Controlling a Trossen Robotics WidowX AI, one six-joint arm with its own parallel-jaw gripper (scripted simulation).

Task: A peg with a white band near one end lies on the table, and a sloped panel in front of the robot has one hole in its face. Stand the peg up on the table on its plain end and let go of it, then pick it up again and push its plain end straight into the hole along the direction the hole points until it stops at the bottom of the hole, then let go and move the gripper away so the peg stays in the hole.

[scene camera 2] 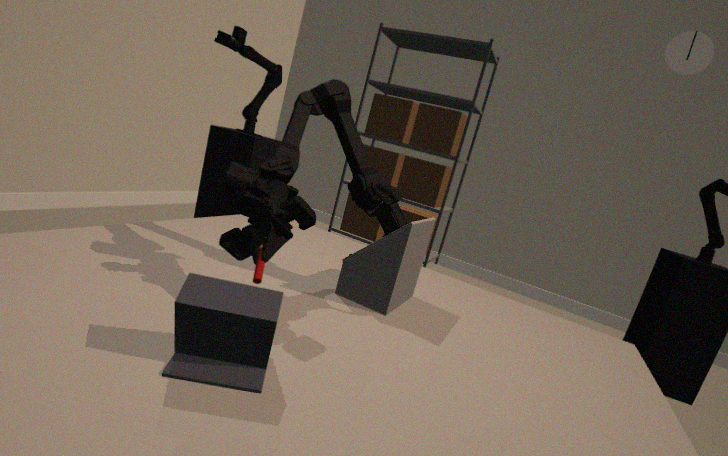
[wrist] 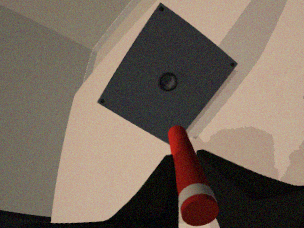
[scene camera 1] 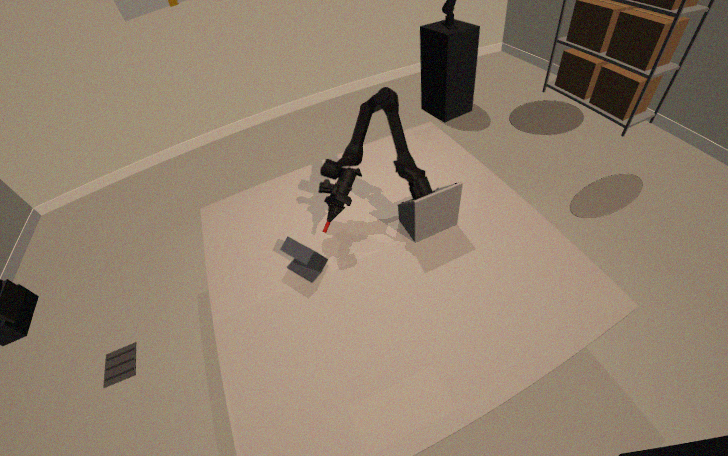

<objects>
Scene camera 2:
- gripper
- dark sloped panel
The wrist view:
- gripper
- red peg: held by the gripper
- dark sloped panel
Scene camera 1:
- gripper
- dark sloped panel
</objects>
